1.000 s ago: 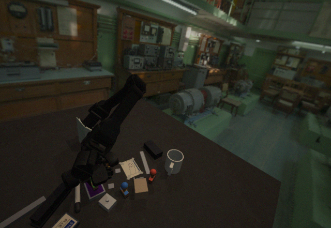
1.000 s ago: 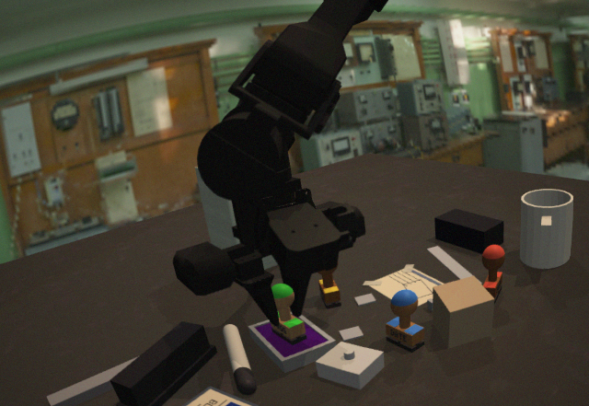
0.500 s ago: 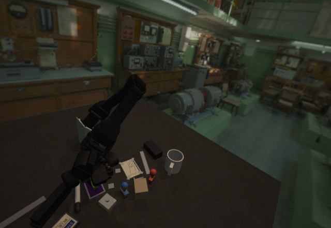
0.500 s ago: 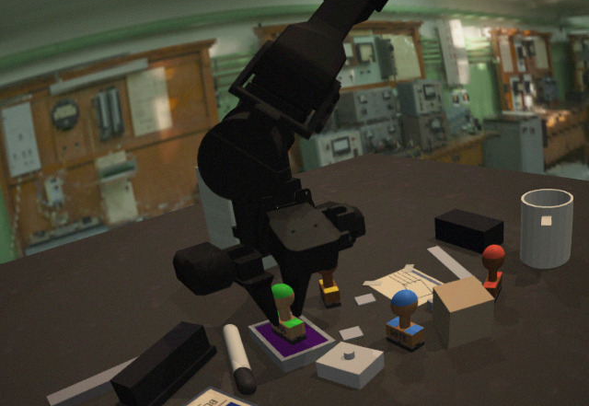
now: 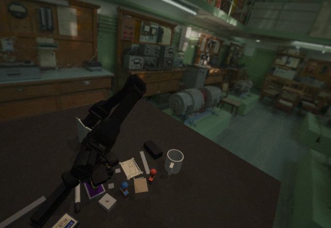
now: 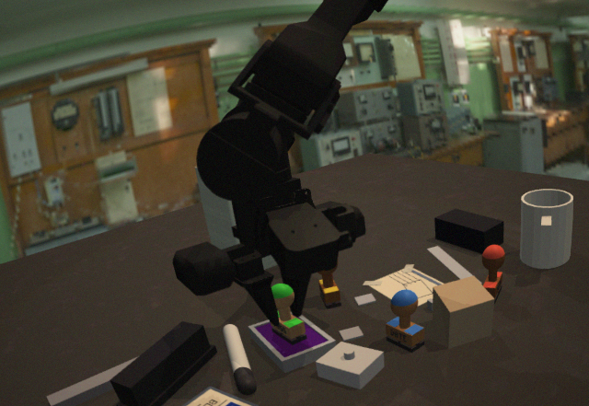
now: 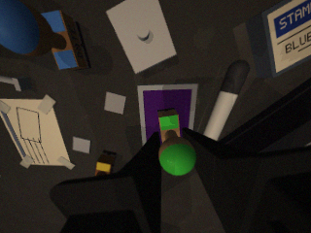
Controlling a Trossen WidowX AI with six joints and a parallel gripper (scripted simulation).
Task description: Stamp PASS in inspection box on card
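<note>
Right now the purple ink pad is 30 mm below my gripper tip. Round my gripper tip: white block: 90 mm ahead, 20 mm to the left, 20 mm below; white marker: 10 mm ahead, 70 mm to the right, 30 mm below; green-knobbed stamp: right at my gripper tip.
</note>
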